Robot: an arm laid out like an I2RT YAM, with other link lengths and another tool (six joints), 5 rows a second.
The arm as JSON. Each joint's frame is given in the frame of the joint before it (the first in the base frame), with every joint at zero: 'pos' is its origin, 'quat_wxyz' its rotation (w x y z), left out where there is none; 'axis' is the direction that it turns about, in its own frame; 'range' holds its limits. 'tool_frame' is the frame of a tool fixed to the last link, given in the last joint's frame.
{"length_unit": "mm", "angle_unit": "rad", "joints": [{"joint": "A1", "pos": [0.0, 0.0, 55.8], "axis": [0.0, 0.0, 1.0], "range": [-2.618, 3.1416]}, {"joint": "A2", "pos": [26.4, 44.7, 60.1], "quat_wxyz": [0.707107, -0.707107, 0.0, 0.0], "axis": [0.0, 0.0, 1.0], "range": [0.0, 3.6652]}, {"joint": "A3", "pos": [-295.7, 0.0, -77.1], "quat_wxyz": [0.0, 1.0, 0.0, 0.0], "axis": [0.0, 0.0, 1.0], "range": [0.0, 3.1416]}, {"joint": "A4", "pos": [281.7, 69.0, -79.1], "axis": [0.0, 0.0, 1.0], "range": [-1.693, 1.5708]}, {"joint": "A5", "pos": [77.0, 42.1, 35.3], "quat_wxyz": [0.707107, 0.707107, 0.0, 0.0], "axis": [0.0, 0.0, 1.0], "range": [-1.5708, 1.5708]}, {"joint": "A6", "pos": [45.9, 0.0, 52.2], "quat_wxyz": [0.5, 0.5, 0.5, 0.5], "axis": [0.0, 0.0, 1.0], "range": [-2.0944, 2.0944]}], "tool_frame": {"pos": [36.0, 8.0, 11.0], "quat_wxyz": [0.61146, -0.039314, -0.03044, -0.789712]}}
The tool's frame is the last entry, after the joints.
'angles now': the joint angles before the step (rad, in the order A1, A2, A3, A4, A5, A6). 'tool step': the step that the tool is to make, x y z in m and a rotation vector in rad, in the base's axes. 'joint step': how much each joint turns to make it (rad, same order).
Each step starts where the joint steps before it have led.
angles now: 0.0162, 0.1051, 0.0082, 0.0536, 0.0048, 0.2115
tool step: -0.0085, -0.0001, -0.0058, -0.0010, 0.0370, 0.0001
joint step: 0.0005, -0.1003, 0.0005, -0.1378, 0.0004, -0.0004
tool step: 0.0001, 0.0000, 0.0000, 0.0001, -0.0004, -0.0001
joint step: 0.0000, 0.0010, -0.0002, 0.0017, 0.0001, 0.0001
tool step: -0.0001, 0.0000, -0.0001, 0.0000, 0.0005, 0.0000
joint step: 0.0000, -0.0012, -0.0001, -0.0016, 0.0000, 0.0000
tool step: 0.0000, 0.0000, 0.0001, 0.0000, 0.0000, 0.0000
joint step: 0.0000, 0.0003, 0.0003, 0.0000, 0.0000, 0.0000
